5 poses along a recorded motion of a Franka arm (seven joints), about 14 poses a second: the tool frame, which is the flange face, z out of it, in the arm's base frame.
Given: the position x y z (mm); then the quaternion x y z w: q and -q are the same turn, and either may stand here.
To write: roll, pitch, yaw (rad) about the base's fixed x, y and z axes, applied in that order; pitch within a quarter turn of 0, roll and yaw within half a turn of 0; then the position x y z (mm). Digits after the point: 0 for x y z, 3 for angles.
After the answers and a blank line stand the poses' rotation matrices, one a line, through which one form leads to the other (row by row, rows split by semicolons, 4 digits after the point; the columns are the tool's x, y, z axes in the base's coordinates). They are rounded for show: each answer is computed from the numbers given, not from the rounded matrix.
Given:
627, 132, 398, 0.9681, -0.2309, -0.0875, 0.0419
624, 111, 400, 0.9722, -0.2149, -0.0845, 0.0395
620, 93, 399, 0.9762, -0.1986, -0.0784, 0.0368
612, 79, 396, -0.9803, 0.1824, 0.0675, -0.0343
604, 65, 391, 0.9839, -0.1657, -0.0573, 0.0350
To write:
3.018, 0.151, -0.478, 627, 132, 398
3.027, 0.148, -0.444, 624, 111, 400
3.037, 0.139, -0.409, 620, 93, 399
3.049, 0.120, -0.374, 612, 79, 396
3.053, 0.101, -0.338, 604, 65, 391

0.8781 -0.4398 -0.1888; -0.4544 -0.8899 -0.0407; -0.1501 0.1215 -0.9812
0.8934 -0.4112 -0.1813; -0.4245 -0.9045 -0.0405; -0.1473 0.1131 -0.9826
0.9088 -0.3820 -0.1677; -0.3936 -0.9184 -0.0407; -0.1385 0.1030 -0.9850
0.9243 -0.3530 -0.1449; -0.3622 -0.9311 -0.0426; -0.1198 0.0919 -0.9885
0.9385 -0.3220 -0.1244; -0.3301 -0.9426 -0.0499; -0.1012 0.0879 -0.9910

